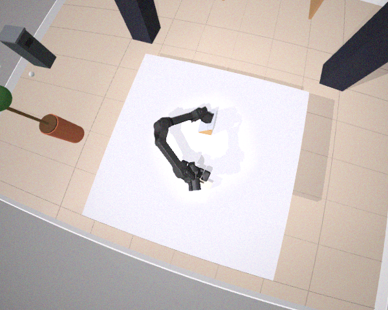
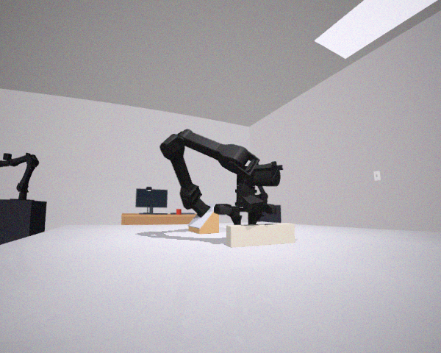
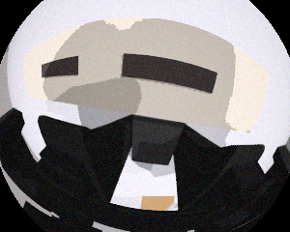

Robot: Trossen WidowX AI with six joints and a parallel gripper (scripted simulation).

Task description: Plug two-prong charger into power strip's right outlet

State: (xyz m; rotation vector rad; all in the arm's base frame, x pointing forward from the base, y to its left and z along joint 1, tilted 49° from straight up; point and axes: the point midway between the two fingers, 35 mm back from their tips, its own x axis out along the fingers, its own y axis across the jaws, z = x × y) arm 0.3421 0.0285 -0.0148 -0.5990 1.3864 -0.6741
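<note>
My gripper tip is 2 cm short of the black two-prong charger and 1 cm below it.
</note>
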